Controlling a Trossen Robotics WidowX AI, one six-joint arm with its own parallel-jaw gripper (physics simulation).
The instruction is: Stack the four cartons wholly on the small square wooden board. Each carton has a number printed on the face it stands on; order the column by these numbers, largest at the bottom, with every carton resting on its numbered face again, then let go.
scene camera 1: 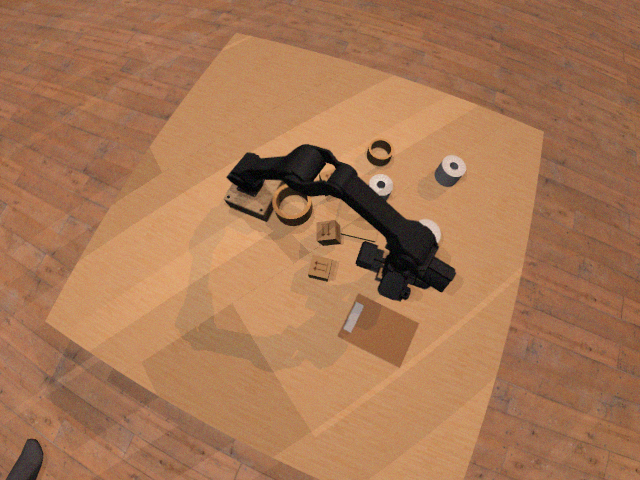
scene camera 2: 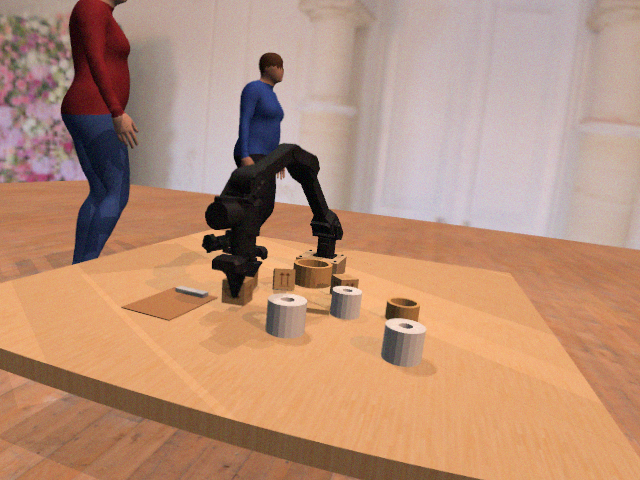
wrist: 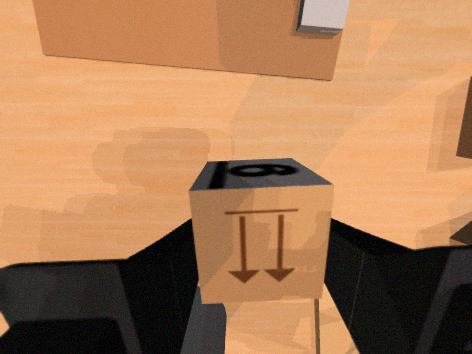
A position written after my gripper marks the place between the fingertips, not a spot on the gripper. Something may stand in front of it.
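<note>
My gripper (scene camera 2: 239,294), (scene camera 1: 388,271), (wrist: 253,216). Square wooden board (scene camera 1: 351,223).
</note>
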